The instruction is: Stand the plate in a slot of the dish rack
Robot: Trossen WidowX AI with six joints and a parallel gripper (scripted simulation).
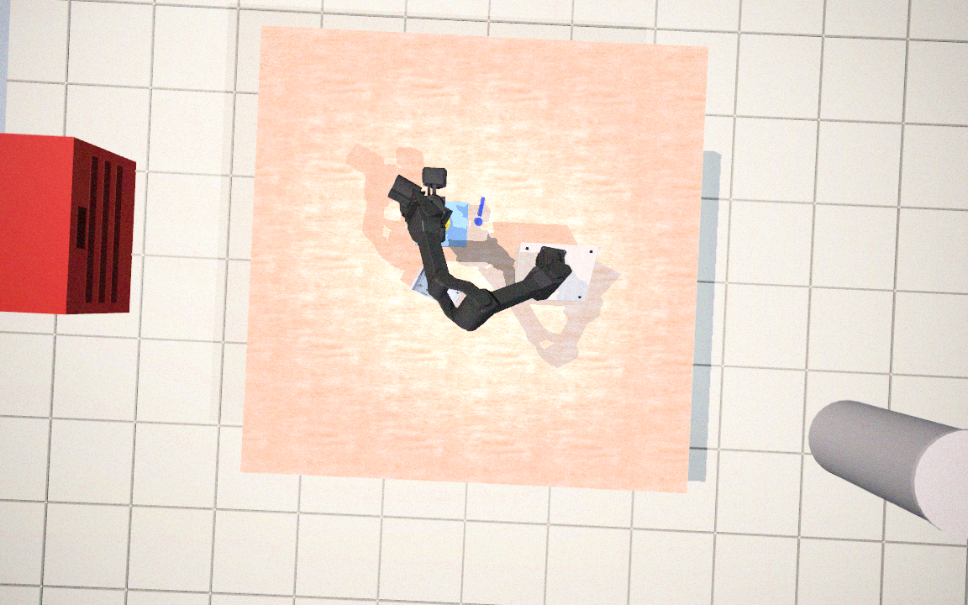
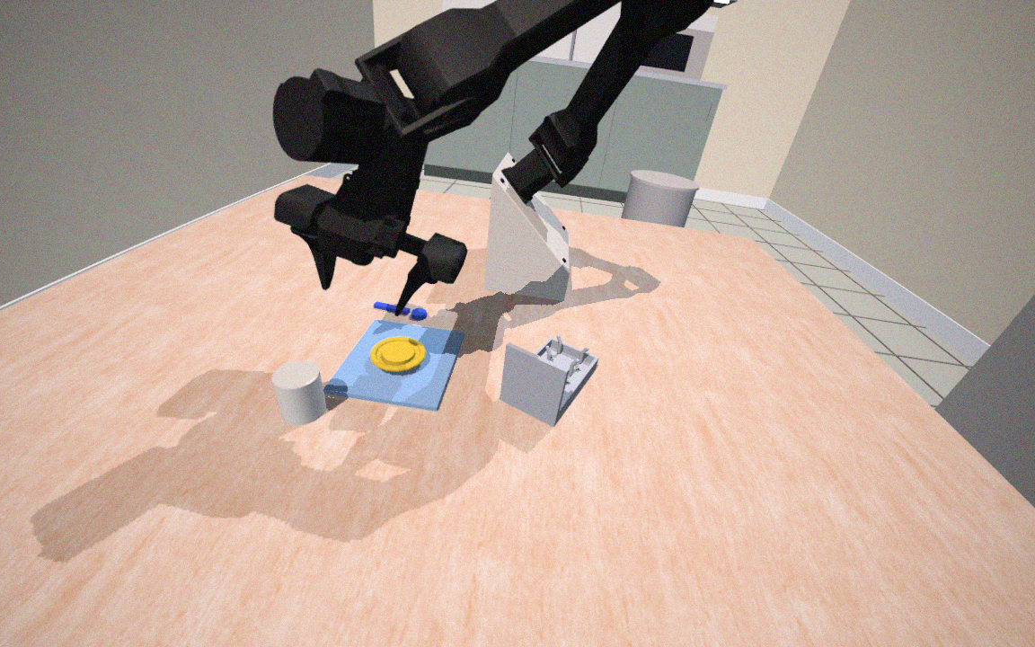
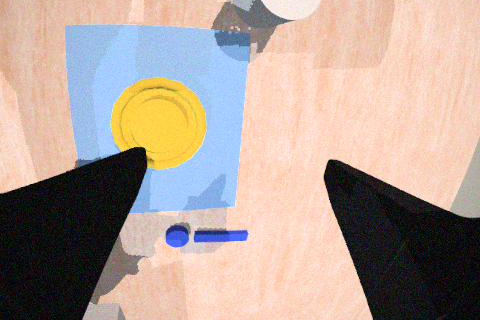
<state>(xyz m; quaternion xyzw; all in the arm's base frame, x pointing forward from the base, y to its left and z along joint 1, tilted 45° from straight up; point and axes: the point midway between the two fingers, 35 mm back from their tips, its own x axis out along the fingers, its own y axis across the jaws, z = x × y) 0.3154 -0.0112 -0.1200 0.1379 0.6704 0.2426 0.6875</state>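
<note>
Right now my gripper tip is 70 mm above the plate, 40 mm to the right of it and 10 mm past it. Also, from my gripper tip: cup 90 mm ahead, 60 mm below, 20 mm to the right; then blue mat 80 mm below, 40 mm to the left, 20 mm behind; then blue spoon 120 mm behind, 80 mm below, 10 mm to the right.
</note>
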